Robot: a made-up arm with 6 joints.
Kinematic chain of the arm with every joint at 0, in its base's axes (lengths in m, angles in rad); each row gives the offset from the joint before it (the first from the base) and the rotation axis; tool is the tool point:
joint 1: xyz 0 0 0.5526 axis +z
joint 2: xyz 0 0 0 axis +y
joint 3: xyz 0 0 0.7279 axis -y
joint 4: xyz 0 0 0 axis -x
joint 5: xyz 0.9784 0 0 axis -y
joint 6: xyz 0 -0.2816 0 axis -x
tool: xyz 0 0 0
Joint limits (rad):
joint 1: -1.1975..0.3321
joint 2: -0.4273..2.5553
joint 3: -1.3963..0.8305
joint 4: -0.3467..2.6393
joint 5: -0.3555..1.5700
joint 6: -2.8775..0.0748
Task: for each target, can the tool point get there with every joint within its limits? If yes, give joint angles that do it. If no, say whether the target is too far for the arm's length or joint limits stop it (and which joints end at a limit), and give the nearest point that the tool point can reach.
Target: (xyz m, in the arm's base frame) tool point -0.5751 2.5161 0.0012
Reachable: no: too far | nearest point -0.1414 0.6188 -0.0342 | short by 1.947 m
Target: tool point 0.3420 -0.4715 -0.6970
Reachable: yes | joints -0.4591 1.9667 0.1585 0.2739 0.8696 -1.7126
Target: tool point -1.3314 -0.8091 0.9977
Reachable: no: joint limits stop it (at a limit: joint 2) | nearest point -0.4394 -0.2670 0.4595 | short by 1.174 m
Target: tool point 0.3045 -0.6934 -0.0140
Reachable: yes | joints -0.9639 0.9404 -0.7174 1.0284 1.1872 -0.6378
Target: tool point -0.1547 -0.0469 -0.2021
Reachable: yes | joints -0.2581 1.8308 -0.9850 1.2648 0.0089 -1.7038
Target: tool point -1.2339 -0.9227 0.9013
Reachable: no: joint limits stop it (at a limit: joint 2) | nearest point -0.4261 -0.3187 0.4233 | short by 1.116 m
